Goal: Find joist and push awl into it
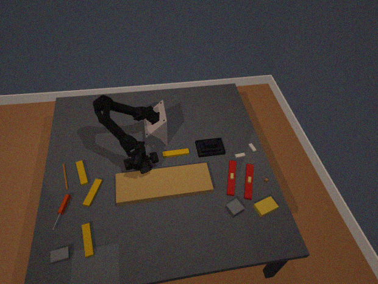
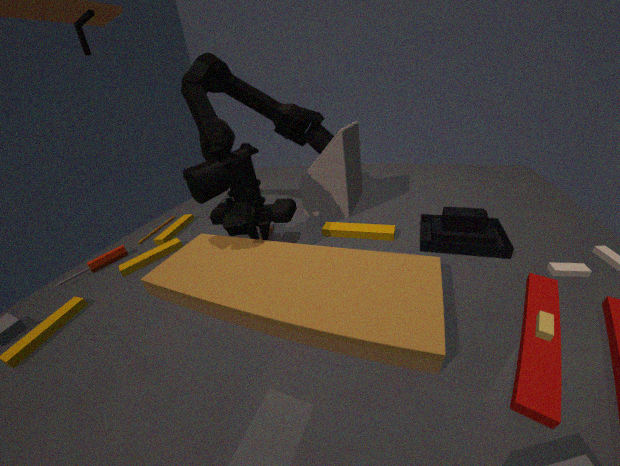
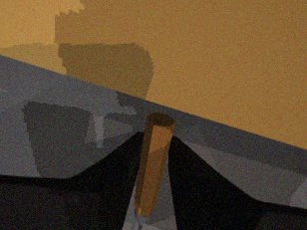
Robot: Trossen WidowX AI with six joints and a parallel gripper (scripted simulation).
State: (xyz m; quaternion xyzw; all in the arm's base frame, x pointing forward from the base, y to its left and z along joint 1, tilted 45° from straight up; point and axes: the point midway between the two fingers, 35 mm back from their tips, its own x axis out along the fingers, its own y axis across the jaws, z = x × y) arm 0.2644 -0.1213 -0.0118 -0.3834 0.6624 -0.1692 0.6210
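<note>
Right now the awl is 5 cm behind my gripper tip and 2 cm to the right of it. From my gripper tip the other things lie so: stud finder: 15 cm behind, 43 cm to the left, 5 cm above; then thin orange stick: 5 cm ahead, 42 cm to the right; then black tray: 14 cm behind, 41 cm to the left, 1 cm above.
</note>
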